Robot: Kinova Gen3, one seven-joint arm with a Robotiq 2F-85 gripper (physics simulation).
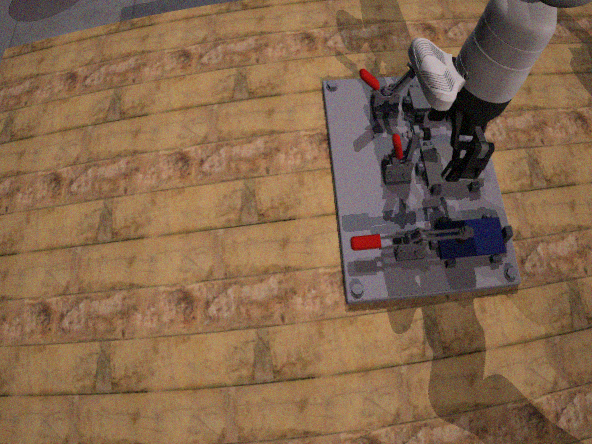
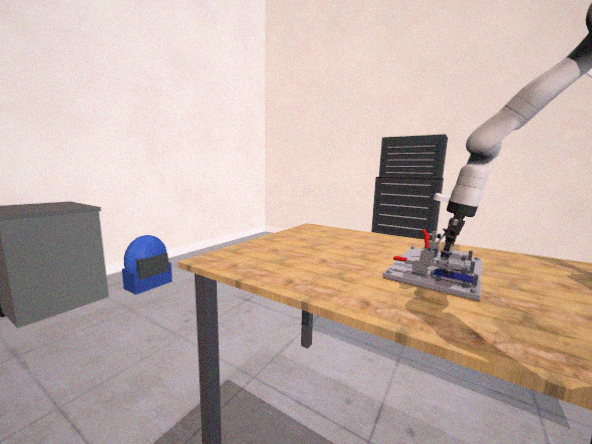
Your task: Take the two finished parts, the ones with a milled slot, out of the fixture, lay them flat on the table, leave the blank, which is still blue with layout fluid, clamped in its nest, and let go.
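Frame: origin at the arm's base, x ahead, y left, z up, level; metres.
Where they show: gripper, fingertip midpoint: (image 1: pixel 441 147) (image 2: pixel 447 248).
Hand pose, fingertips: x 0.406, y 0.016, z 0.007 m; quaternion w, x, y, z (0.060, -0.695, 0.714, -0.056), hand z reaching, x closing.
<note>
Things, the pixels of their top centre, and the offset from my fingertips. "spot": a spot on its surface instead. Level surfaces: height alone.
- grey fixture plate at its top centre: (image 1: pixel 417 171) (image 2: pixel 436 265) 0.059 m down, 0.023 m ahead, 0.001 m left
- wooden table at its surface level: 0.074 m down
- blue blank at its top centre: (image 1: pixel 471 237) (image 2: pixel 453 274) 0.043 m down, 0.027 m back, 0.112 m left
- toggle clamp with a red handle, surface spot: (image 1: pixel 366 241) spot: 0.023 m down, 0.114 m ahead, 0.110 m left
- middle clamp's red handle at a spot on its surface: (image 1: pixel 397 146) spot: 0.027 m up, 0.064 m ahead, 0.010 m left
- far clamp's red handle at a spot on its surface: (image 1: pixel 369 78) spot: 0.023 m up, 0.081 m ahead, 0.104 m right
The grey fixture plate (image 1: pixel 353 191) (image 2: pixel 406 276) lies on the wooden table (image 1: pixel 166 239) (image 2: pixel 310 272). The blue blank (image 1: pixel 477 238) (image 2: pixel 451 276) sits in the front nest, and a toggle clamp with a red handle (image 1: pixel 366 241) lies flat across it. The middle clamp's red handle (image 1: pixel 397 146) stands upright. The far clamp's red handle (image 1: pixel 369 78) is tilted up. My gripper (image 1: pixel 462 169) (image 2: pixel 448 244) is open and empty, pointing down just over the middle nest. The grey parts in the middle and far nests are mostly hidden by the gripper and wrist.
The arm's shadow falls across the table's front right. On the floor beyond the table are a dark drawer cabinet (image 2: pixel 410 183), a grey box (image 2: pixel 48 257) and a blue domed object (image 2: pixel 145 262).
</note>
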